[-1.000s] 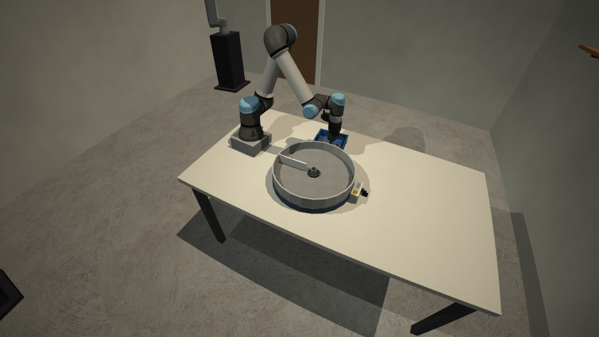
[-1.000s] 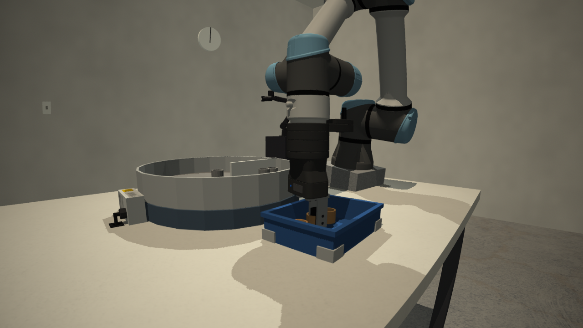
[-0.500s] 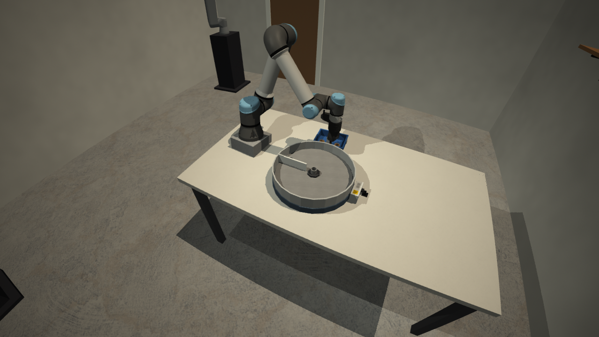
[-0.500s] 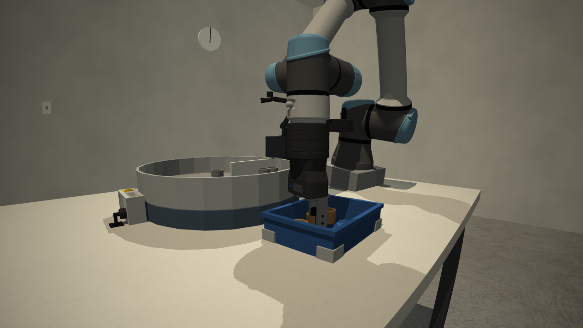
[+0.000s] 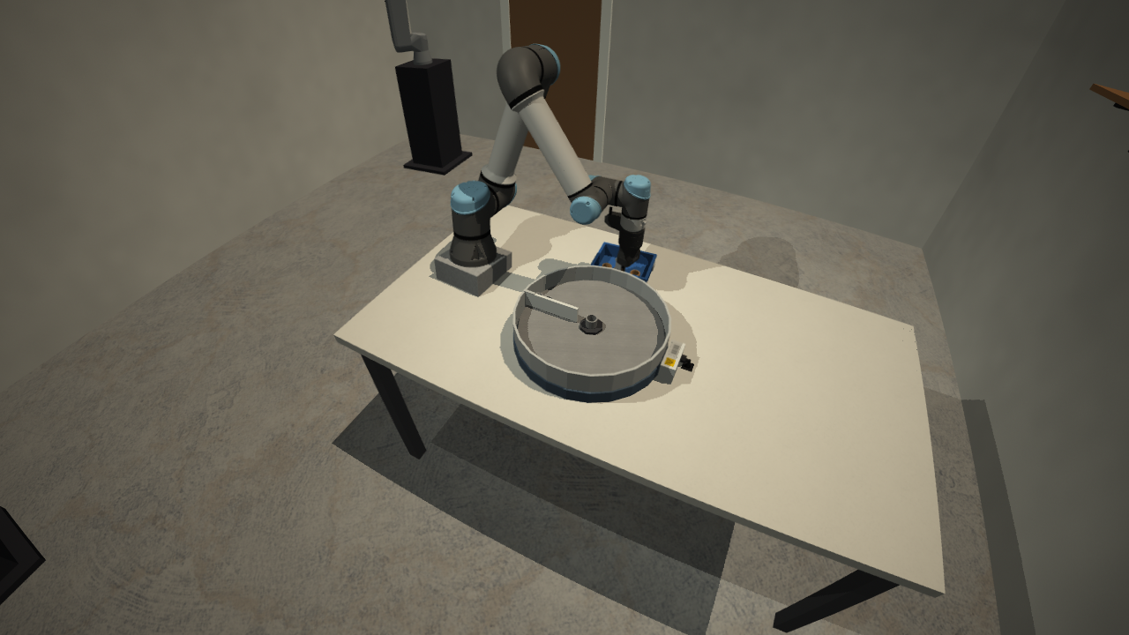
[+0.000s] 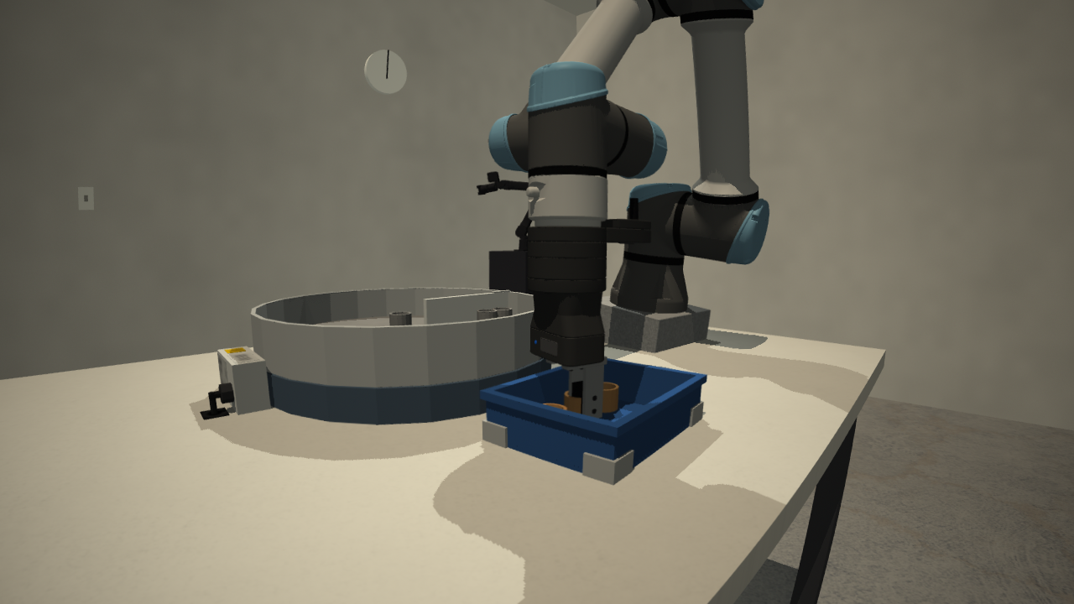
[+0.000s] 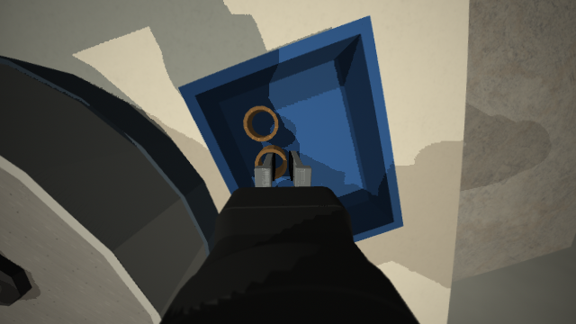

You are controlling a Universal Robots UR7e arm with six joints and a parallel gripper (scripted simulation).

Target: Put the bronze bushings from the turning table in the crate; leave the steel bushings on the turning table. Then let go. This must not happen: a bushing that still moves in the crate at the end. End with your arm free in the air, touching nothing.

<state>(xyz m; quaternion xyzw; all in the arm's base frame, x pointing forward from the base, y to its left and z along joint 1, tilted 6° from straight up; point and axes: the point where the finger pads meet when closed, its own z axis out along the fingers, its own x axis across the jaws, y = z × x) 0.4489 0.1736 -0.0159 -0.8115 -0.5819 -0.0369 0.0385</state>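
Right now the blue crate is 2 cm to the left of my hand. Round my hand: turning table: 31 cm to the right, 3 cm ahead, 2 cm above.
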